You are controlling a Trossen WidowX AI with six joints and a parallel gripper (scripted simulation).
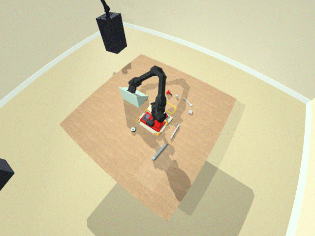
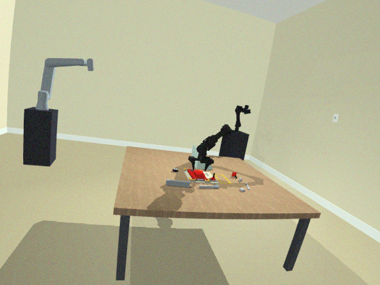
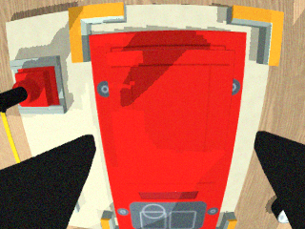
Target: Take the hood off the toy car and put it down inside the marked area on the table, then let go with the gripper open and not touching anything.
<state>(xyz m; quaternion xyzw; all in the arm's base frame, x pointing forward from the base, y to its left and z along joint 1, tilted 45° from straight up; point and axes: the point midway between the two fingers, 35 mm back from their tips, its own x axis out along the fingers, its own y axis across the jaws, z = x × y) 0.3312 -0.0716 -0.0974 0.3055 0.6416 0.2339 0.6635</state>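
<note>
Right now my gripper tip is 2 cm above the toy car hood.
</note>
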